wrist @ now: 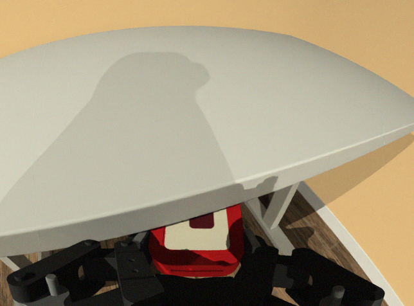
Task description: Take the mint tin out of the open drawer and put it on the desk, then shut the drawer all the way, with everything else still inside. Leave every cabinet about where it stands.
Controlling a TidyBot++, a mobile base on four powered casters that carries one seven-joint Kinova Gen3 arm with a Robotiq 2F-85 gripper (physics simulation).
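Note:
The mint tin (pixel 196 260), red with a cream label and a dark red patch, is between the fingers of my gripper (pixel 196 241) at the bottom centre of the wrist view. My gripper is shut on it. The pale grey desk (pixel 280 100) fills the middle of the view, and its near edge covers the far end of the tin, so that end is hidden. The tin appears lower than the desk top at this edge; whether they touch I cannot tell. The drawer does not show in this view.
A desk leg (pixel 284 206) stands below the top, right of the tin. Wooden floor (pixel 320 227) shows there, with a white baseboard (pixel 345 231) and a tan wall (pixel 372 215) beyond. The arm's shadow lies across the desk top.

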